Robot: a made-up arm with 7 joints. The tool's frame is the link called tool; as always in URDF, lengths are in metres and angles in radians.
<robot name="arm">
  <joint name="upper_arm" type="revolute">
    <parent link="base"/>
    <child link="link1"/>
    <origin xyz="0 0 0.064" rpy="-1.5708 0 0"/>
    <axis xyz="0 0 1"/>
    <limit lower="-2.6" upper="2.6"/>
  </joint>
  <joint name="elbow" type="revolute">
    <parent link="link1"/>
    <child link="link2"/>
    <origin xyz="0.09 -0.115 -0.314" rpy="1.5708 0 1.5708"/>
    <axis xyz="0 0 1"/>
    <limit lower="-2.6" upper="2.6"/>
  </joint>
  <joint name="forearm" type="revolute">
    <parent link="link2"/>
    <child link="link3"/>
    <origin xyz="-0.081 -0.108 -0.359" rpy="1.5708 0 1.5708"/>
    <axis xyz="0 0 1"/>
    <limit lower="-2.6" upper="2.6"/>
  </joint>
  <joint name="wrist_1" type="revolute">
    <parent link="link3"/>
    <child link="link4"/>
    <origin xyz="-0.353 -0.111 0.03" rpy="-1.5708 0 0"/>
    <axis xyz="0 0 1"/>
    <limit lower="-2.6" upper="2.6"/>
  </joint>
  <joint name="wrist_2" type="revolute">
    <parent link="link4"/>
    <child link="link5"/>
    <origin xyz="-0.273 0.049 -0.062"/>
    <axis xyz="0 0 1"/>
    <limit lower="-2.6" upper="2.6"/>
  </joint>
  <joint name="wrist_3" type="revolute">
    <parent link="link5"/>
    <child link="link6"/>
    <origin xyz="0.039 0.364 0.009" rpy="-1.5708 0 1.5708"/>
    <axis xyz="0 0 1"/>
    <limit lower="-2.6" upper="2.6"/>
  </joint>
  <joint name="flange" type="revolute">
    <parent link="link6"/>
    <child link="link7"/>
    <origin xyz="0.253 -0.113 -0.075" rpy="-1.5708 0 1.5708"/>
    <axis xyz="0 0 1"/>
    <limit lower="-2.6" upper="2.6"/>
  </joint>
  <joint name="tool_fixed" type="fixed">
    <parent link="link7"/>
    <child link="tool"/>
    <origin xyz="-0.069 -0.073 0.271" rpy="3.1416 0 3.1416"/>
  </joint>
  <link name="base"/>
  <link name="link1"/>
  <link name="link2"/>
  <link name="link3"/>
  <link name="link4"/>
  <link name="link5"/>
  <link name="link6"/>
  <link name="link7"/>
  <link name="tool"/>
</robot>
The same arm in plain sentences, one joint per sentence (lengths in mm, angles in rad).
The arm has seven revolute joints in a row. What follows holds with every joint at zero, and every direction is one of the base frame's.
Joint 1 lies 64 mm along +z from the base frame's origin and rotates about +y, from -2.6 to 2.6 rad.
Joint 2 lies 90 mm along +x and 314 mm along -y and 115 mm along +z from joint 1 and rotates about +x, from -2.6 to 2.6 rad.
Joint 3 lies 359 mm along -x and 108 mm along -y and 81 mm along +z from joint 2 and rotates about -z, from -2.6 to 2.6 rad.
Joint 4 lies 111 mm along -x and 353 mm along -y and 30 mm along -z from joint 3 and rotates about +x, from -2.6 to 2.6 rad.
Joint 5 lies 62 mm along -x and 273 mm along -y and 49 mm along +z from joint 4 and rotates about +x, from -2.6 to 2.6 rad.
Joint 6 lies 9 mm along +x and 39 mm along +y and 364 mm along +z from joint 5 and rotates about -y, from -2.6 to 2.6 rad.
Joint 7 lies 113 mm along +x and 75 mm along +y and 253 mm along +z from joint 6 and rotates about -z, from -2.6 to 2.6 rad.
The tool frame, which is the frame that the pose is given for, lies 69 mm along +x and 73 mm along -y and 271 mm along -z from joint 7; its axes are the base frame's turned by roll 0, pitch 0 and yaw 0 rad (as in URDF: about the fixed x, then y, then z).

